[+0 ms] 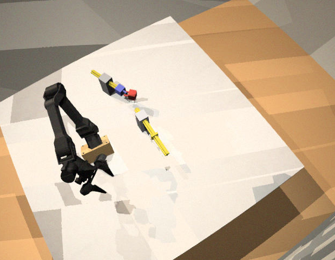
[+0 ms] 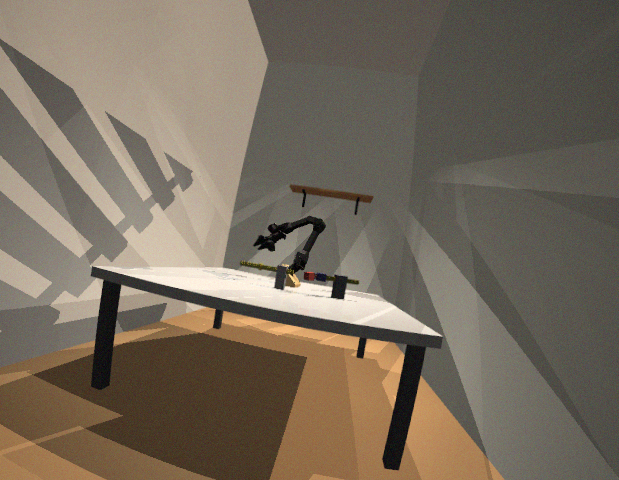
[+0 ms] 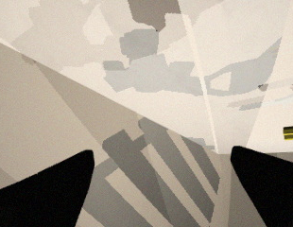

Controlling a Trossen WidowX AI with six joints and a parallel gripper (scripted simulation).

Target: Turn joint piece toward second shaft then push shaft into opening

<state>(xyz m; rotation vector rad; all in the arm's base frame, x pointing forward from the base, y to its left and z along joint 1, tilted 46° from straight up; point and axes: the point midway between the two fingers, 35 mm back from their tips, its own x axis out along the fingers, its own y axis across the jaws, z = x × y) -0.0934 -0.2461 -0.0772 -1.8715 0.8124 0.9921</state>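
My gripper tip is 38 cm to the right of the red joint piece, 36 cm short of it and 11 cm above it.
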